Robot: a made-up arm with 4 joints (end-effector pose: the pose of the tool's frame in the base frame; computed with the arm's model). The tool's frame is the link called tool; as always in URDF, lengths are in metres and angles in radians. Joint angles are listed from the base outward.
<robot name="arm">
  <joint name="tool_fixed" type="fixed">
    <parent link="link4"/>
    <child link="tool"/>
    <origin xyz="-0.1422 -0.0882 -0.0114" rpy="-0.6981 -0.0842 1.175"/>
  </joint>
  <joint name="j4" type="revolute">
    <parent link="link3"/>
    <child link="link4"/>
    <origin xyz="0.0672 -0.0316 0.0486" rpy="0 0 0"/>
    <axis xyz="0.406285 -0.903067 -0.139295"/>
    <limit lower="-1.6" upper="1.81"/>
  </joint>
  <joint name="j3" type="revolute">
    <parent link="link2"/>
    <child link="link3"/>
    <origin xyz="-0.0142 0.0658 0.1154" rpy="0 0 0"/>
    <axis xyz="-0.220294 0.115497 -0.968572"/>
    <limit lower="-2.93" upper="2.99"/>
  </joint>
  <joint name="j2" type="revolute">
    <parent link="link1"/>
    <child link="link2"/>
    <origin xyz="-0.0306 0.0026 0.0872" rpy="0 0 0"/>
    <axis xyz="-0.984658 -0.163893 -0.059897"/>
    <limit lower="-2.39" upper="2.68"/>
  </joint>
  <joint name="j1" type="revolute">
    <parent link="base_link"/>
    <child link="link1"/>
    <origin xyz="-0.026 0.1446 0.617" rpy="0 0 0"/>
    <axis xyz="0 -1 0"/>
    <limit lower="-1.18" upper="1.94"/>
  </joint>
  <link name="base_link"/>
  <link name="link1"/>
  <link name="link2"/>
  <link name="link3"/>
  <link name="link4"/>
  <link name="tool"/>
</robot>
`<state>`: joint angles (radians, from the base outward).
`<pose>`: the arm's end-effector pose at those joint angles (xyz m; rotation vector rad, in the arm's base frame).
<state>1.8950 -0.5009 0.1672 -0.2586</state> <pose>-0.2273 0.0104 0.4297 -1.0561 -2.0225 0.6813</pose>
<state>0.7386 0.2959 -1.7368 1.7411</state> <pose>-0.1108 0.3529 0.6342 0.8855 -2.5612 1.3762</pose>
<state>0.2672 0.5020 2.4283 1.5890</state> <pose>-0.2117 0.2029 0.6634 -2.7813 0.0044 -1.3979</pose>
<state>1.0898 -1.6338 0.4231 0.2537</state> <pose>-0.1574 -0.0024 0.5473 0.6540 -1.6126 0.7362</pose>
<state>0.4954 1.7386 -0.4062 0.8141</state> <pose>-0.1081 0.1754 0.6778 -2.3172 -0.6616 1.4012</pose>
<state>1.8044 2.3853 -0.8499 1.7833</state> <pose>-0.0319 0.0713 0.7039 2.5945 0.8438 -0.5423</pose>
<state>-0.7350 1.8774 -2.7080 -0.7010</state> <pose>0.0068 0.3646 0.5057 -1.0777 -0.9248 -1.7564</pose>
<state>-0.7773 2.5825 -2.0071 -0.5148</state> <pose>0.0116 0.2697 0.4898 -0.2414 -1.8616 -1.5535</pose>
